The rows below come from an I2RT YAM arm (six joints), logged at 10 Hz.
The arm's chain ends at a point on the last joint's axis. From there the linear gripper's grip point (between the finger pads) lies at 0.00 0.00 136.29 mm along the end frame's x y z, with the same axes.
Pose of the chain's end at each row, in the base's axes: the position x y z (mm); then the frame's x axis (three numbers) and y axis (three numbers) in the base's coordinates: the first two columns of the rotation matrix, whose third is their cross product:
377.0, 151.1, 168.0, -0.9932, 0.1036, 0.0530, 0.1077, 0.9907, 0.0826
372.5, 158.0, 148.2, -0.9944, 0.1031, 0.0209, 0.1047, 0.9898, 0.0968
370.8, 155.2, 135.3, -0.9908, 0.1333, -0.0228, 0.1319, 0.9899, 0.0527
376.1, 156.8, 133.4, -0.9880, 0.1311, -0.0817, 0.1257, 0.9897, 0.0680
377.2, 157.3, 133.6, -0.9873, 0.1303, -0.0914, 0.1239, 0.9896, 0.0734
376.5, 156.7, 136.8, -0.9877, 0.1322, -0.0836, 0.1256, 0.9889, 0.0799
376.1, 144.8, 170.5, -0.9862, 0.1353, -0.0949, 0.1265, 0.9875, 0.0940
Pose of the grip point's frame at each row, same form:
371.0, 163.1, 32.4, -0.9932, 0.1036, 0.0530, 0.1077, 0.9907, 0.0826
371.0, 171.4, 12.6, -0.9944, 0.1031, 0.0209, 0.1047, 0.9898, 0.0968
374.8, 161.9, -0.8, -0.9908, 0.1333, -0.0228, 0.1319, 0.9899, 0.0527
388.3, 164.6, -2.1, -0.9880, 0.1311, -0.0817, 0.1257, 0.9897, 0.0680
390.8, 165.6, -1.8, -0.9873, 0.1303, -0.0914, 0.1239, 0.9896, 0.0734
389.2, 166.0, 1.4, -0.9877, 0.1322, -0.0836, 0.1256, 0.9889, 0.0799
390.6, 155.8, 35.4, -0.9862, 0.1353, -0.0949, 0.1265, 0.9875, 0.0940

